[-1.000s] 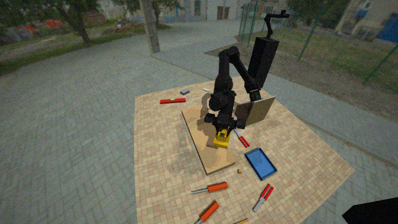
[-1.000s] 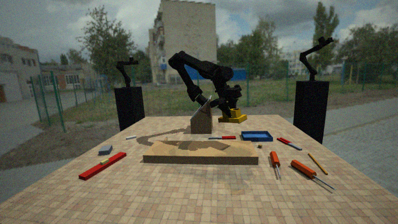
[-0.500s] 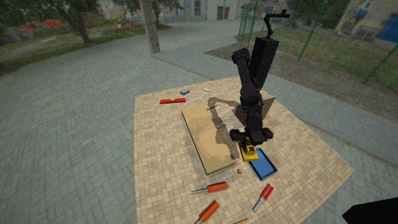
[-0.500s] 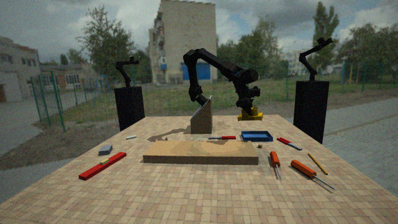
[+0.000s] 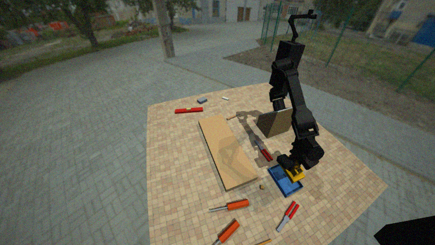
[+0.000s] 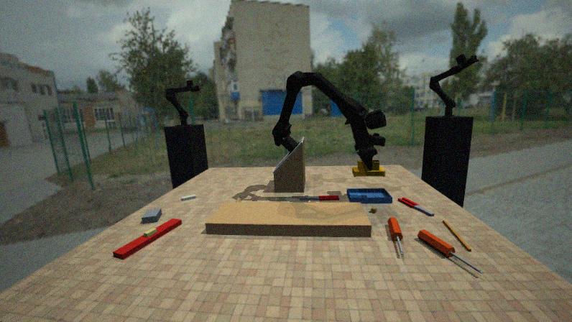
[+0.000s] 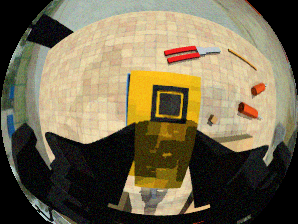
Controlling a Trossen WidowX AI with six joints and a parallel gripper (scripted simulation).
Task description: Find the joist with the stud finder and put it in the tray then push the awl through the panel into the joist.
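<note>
Right now my gripper tip is 12 cm above the blue tray and 1 cm past it. Also, from my gripper tip: small cube 13 cm below, 13 cm ahead; then stud finder 2 cm above, 1 cm to the left; then red level 72 cm to the right, 41 cm ahead, 12 cm below.
</note>
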